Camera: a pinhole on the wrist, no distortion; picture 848 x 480 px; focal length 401.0 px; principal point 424.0 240.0 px. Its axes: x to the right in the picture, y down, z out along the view. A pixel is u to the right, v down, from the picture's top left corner.
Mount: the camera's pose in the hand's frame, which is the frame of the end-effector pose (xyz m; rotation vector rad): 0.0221 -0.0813 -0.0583 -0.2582 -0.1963 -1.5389
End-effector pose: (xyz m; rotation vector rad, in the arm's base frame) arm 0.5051 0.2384 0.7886 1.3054 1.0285 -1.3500
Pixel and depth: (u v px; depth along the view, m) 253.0 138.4 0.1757
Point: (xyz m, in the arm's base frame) 0.5270 0.1439 0.8149
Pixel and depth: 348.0 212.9 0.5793
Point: 0.6035 -0.2537 0.8300
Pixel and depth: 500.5 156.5 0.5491
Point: 0.3832 -0.2431 0.8931
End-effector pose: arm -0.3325 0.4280 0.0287 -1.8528 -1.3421 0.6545
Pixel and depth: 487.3 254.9 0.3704
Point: -0.5708 0.5658 -0.1306
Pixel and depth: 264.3 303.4 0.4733
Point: -0.4199 0.5814 -0.3593
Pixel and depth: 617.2 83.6 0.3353
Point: -0.6810 0.4503 -0.0455
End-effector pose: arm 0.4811 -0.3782 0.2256 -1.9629 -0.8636 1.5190
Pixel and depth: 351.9 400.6 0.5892
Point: 0.1113 -0.2959 -0.2065
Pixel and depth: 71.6 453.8 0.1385
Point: 0.4760 -0.3559 0.0985
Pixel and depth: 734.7 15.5 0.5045
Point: -0.1456 -0.3335 0.4684
